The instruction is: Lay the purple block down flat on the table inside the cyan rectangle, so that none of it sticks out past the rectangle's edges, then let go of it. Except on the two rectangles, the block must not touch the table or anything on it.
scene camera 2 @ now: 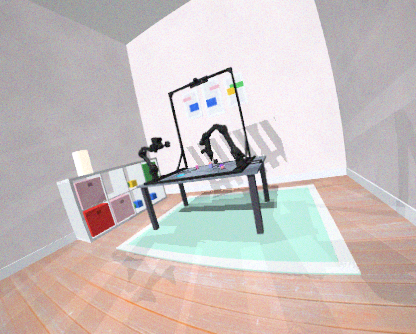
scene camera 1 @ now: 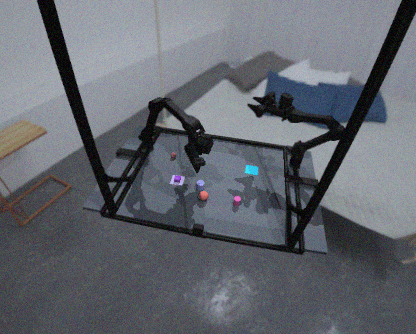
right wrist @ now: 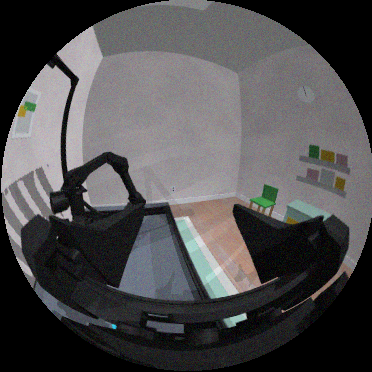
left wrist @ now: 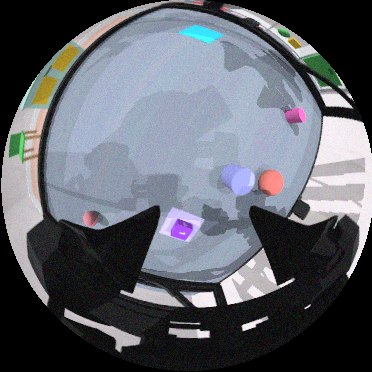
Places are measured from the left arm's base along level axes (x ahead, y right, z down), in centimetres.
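Pixels of known places: left gripper, fingertip midpoint: (scene camera 2: 211, 159) (scene camera 1: 194, 168) (left wrist: 206, 210); right gripper, fingertip midpoint: (scene camera 2: 166, 143) (scene camera 1: 250, 101) (right wrist: 189, 208); left arm's base at its link origin: (scene camera 2: 241, 165) (scene camera 1: 147, 145); right arm's base at its link origin: (scene camera 2: 155, 178) (scene camera 1: 295, 164).
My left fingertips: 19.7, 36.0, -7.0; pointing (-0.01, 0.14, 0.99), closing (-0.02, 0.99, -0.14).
Ahead of a thing's pixels: the offset from my left fingertips to its top centre, as dx, dy, dz. "spot": to the spot under its first point.
The purple block @(-9.1, -2.4, +7.0) (scene camera 1: 177, 178) (left wrist: 181, 229) lies on the pale lilac rectangle (scene camera 1: 173, 182) (left wrist: 171, 218), at the left of the table in scene camera 1. The cyan rectangle @(spot: +34.5, +3.3, +8.8) (scene camera 1: 251, 170) (left wrist: 201, 34) lies bare on the table, right of the middle in scene camera 1 and at the top of the left wrist view. My left gripper (scene camera 1: 195, 165) (left wrist: 206, 210) is open and empty above the table, to the right of the block in scene camera 1; in its wrist view the block shows between the fingers, nearer the left one in the picture. My right gripper (scene camera 1: 252, 103) (right wrist: 189, 208) is open and empty, raised high.
A blue-violet cylinder @(+1.0, +6.9, +4.8) (scene camera 1: 200, 184) (left wrist: 238, 180) stands near an orange-red ball @(+0.1, +14.7, +3.9) (scene camera 1: 203, 196) (left wrist: 271, 182), right of the block in scene camera 1. A magenta cylinder @(+15.3, +23.2, +4.8) (scene camera 1: 237, 200) (left wrist: 296, 115) stands farther right. A small red ball @(-6.3, -22.1, +5.5) (scene camera 1: 173, 155) (left wrist: 90, 218) lies behind the block. A black frame surrounds the table.
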